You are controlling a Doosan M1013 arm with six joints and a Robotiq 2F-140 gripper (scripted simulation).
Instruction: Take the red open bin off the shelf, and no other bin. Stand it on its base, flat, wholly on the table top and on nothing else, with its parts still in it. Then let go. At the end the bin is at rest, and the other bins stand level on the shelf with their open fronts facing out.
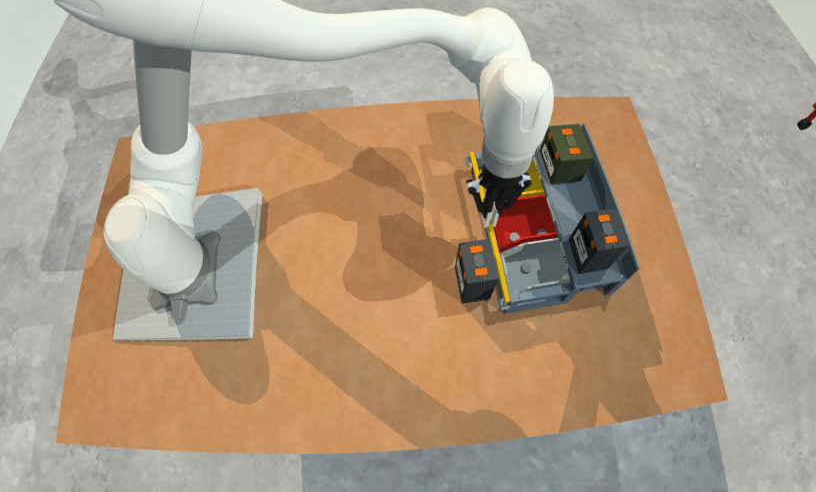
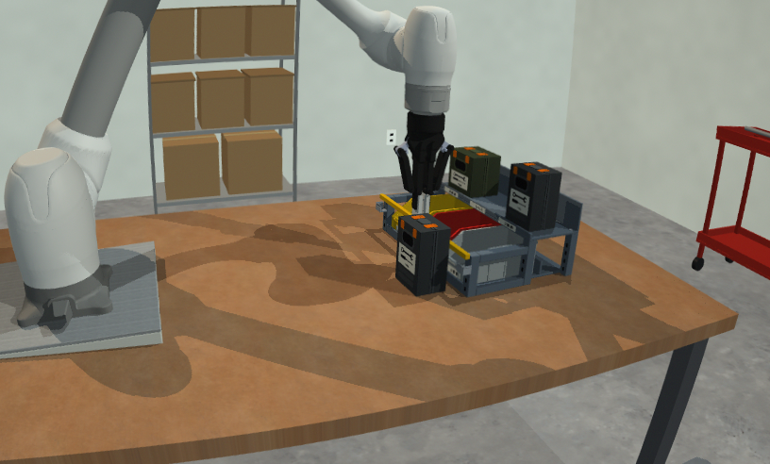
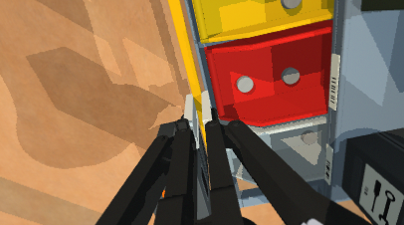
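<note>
Right now the dark grey case is 11 cm to the right of my hand, 5 cm below it and 5 cm behind it. From my hand the other things lie so: yellow bin: 11 cm to the left, 10 cm ahead, 7 cm below; then red open bin: 10 cm ahead, 7 cm below; then yellow bar: 3 cm below.
</note>
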